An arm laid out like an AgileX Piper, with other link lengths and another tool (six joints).
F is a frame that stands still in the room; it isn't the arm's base.
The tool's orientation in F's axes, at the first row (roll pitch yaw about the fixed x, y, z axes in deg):
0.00, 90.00, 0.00
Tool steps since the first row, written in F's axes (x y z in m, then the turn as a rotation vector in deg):
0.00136, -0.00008, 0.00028, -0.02, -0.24, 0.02
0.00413, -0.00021, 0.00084, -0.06, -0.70, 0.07
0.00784, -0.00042, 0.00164, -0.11, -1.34, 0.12
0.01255, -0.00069, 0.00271, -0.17, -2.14, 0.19
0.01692, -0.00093, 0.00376, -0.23, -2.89, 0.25
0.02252, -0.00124, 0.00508, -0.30, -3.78, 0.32
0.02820, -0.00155, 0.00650, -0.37, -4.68, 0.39
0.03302, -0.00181, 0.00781, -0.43, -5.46, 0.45
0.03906, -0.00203, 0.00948, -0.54, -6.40, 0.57
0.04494, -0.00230, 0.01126, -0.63, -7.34, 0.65
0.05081, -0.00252, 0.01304, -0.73, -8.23, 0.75
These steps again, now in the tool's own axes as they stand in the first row. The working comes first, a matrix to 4 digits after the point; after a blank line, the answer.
The tool's axes in the first row as the columns of a matrix, in F's axes (used below as rounded here):
0.0000, 0.0000, 1.0000
0.0000, 1.0000, 0.0000
-1.0000, 0.0000, 0.0000

-0.00028, -0.00008, 0.00136, -0.02, -0.24, -0.02
-0.00084, -0.00021, 0.00413, -0.07, -0.70, -0.06
-0.00164, -0.00042, 0.00784, -0.12, -1.34, -0.11
-0.00271, -0.00069, 0.01255, -0.19, -2.14, -0.17
-0.00376, -0.00093, 0.01692, -0.25, -2.89, -0.23
-0.00508, -0.00124, 0.02252, -0.32, -3.78, -0.30
-0.00650, -0.00155, 0.02820, -0.39, -4.68, -0.37
-0.00781, -0.00181, 0.03302, -0.45, -5.46, -0.43
-0.00948, -0.00203, 0.03906, -0.57, -6.40, -0.54
-0.01126, -0.00230, 0.04494, -0.65, -7.34, -0.63
-0.01304, -0.00252, 0.05081, -0.75, -8.23, -0.73

